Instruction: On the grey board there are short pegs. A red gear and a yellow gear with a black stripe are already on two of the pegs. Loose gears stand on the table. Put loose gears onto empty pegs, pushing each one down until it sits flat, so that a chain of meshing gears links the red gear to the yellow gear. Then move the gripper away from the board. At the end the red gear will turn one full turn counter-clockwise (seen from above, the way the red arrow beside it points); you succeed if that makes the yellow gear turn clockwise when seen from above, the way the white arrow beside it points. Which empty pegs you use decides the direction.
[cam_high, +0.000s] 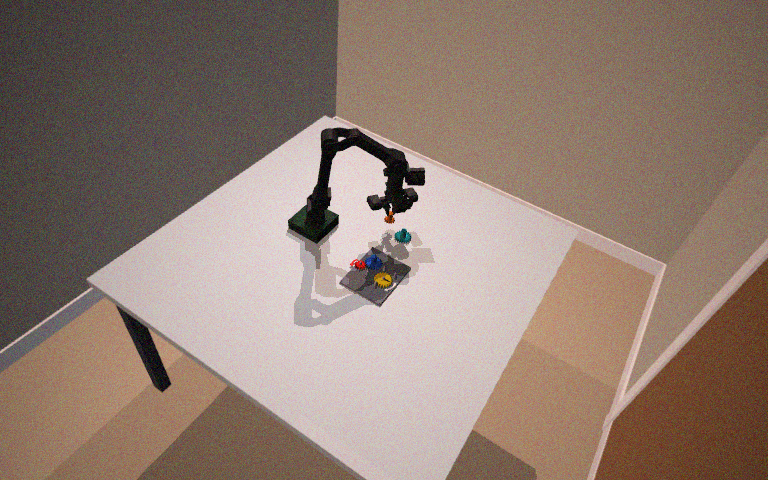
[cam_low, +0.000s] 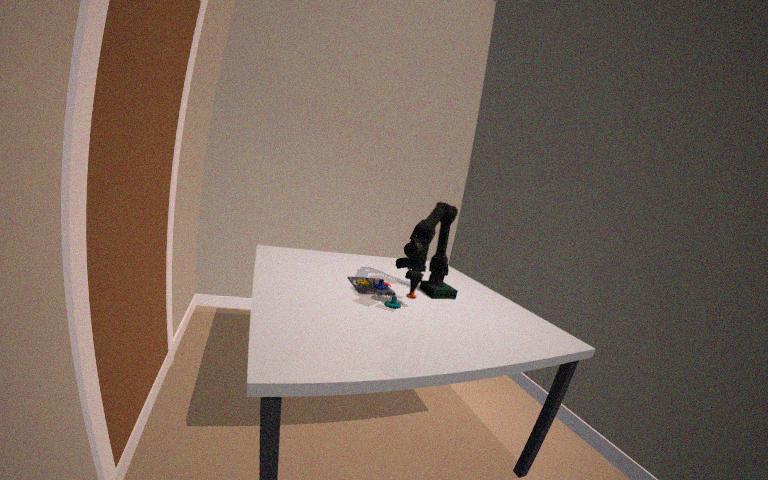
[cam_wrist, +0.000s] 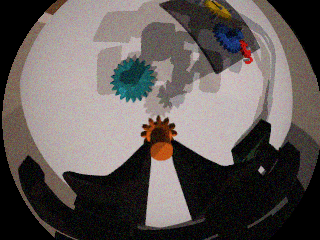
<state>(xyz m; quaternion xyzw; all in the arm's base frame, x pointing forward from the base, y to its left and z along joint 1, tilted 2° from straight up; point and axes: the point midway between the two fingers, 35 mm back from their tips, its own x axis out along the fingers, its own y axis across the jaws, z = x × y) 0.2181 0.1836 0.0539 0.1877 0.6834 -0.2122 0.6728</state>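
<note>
The blue gear lies 60 mm ahead of my gripper tip, 190 mm to the right of it and 50 mm below it. Round my gripper tip: orange gear: 10 mm below; red gear: 30 mm ahead, 230 mm to the right, 60 mm below; teal gear: 70 mm ahead, 10 mm to the right, 60 mm below.
</note>
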